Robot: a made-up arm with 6 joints.
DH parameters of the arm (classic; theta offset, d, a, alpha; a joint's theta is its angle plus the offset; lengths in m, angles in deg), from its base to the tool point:
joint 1: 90 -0.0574 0.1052 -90
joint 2: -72.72 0 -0.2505 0
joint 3: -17.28 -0.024 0.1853 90
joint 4: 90 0.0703 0.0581 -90
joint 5: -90 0.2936 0.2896 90
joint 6: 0 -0.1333 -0.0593 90
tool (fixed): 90 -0.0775 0 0
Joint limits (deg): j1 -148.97..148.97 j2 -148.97..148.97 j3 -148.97..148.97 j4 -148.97..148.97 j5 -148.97..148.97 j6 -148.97..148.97
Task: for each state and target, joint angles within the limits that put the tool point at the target. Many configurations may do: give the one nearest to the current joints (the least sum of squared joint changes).
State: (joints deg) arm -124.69 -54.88 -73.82 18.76 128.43 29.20
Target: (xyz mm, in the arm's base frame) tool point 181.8 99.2 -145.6
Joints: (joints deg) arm -116.22 -44.00 -107.43 -12.67 126.75 52.73
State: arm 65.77 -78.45 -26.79 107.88 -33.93 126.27
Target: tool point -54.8 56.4 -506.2
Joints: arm 78.43 -102.92 -8.22 140.75 -67.26 128.93
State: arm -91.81 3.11 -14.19 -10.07 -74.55 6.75
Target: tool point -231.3 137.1 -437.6
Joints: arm -106.13 4.83 -0.97 -30.72 -72.39 18.17
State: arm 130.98 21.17 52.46 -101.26 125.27 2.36
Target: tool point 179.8 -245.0 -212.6
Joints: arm 145.25 51.49 10.38 -79.15 148.97 43.67
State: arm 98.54 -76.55 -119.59 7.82 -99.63 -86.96
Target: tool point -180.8 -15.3 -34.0
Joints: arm 148.97 -67.68 -139.61 -28.19 -132.10 -107.95
